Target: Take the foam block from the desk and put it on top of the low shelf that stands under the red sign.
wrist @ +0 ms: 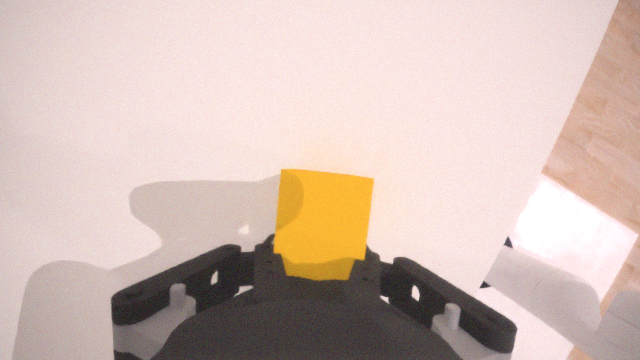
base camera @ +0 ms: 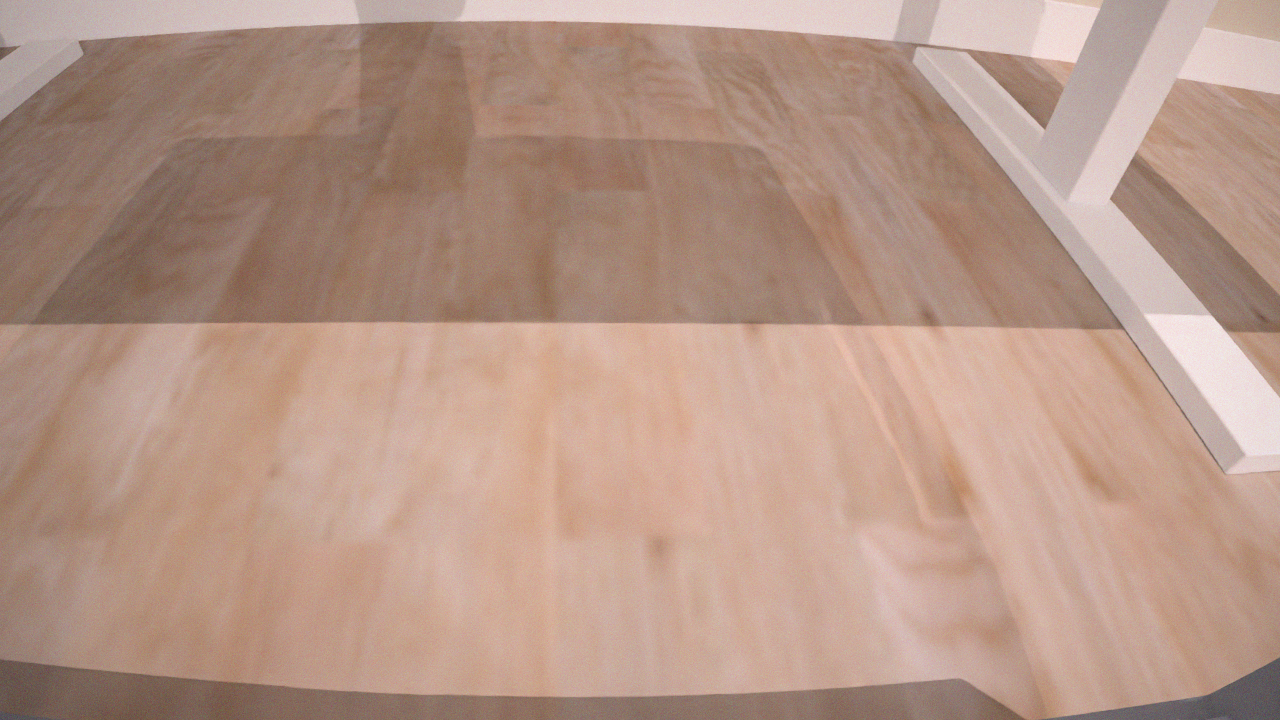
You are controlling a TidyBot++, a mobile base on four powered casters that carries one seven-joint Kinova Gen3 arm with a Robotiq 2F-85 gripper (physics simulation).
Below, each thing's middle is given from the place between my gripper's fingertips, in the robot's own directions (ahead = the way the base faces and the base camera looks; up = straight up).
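Yellow foam block [wrist: 322,221]: 30 mm above my hand, 10 mm to the right of it.
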